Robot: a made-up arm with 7 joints.
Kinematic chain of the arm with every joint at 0, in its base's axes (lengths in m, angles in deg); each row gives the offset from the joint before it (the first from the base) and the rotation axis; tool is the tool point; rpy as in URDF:
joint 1: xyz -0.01 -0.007 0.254 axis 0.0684 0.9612 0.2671
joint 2: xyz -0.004 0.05 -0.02 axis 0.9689 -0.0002 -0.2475
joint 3: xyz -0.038 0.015 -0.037 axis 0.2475 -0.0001 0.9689
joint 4: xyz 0.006 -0.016 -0.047 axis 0.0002 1 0
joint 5: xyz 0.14 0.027 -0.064 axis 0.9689 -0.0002 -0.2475
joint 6: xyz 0.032 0.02 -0.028 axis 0.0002 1 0
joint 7: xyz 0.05 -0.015 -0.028 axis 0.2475 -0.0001 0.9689
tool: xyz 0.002 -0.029 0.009 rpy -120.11 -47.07 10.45
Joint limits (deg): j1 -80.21..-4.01 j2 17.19..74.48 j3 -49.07..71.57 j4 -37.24..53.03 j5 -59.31..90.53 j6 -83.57..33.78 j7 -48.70..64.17
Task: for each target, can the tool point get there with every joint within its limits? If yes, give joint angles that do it. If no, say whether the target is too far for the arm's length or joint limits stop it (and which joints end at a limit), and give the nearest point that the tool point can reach.
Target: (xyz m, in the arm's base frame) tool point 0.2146 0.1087 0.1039
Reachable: yes | joints -35.22 53.76 -28.61 23.68 31.67 -72.12 -28.82
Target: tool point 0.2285 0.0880 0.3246
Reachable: yes | joints -36.34 30.86 15.25 -22.20 67.36 -31.99 19.44
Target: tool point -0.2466 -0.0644 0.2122
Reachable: no: joint limits stop it (at a limit: joint 1, joint 2, joint 3, joint 4, joint 7) | nearest point -0.1471 0.0738 0.3307 | short by 0.207 m
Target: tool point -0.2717 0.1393 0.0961
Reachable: no: joint limits stop it (at a limit: joint 1, joint 2, joint 3, joint 4, joint 6) | nearest point -0.0936 0.2590 0.0069 | short by 0.232 m
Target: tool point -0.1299 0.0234 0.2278
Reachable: no: joint limits stop it (at a limit: joint 1, joint 2, joint 3, joint 4, joint 6, joint 7) | nearest point -0.1451 0.0732 0.3298 | short by 0.114 m
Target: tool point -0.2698 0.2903 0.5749
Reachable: no: too far | nearest point -0.1397 0.2227 0.4417 | short by 0.198 m
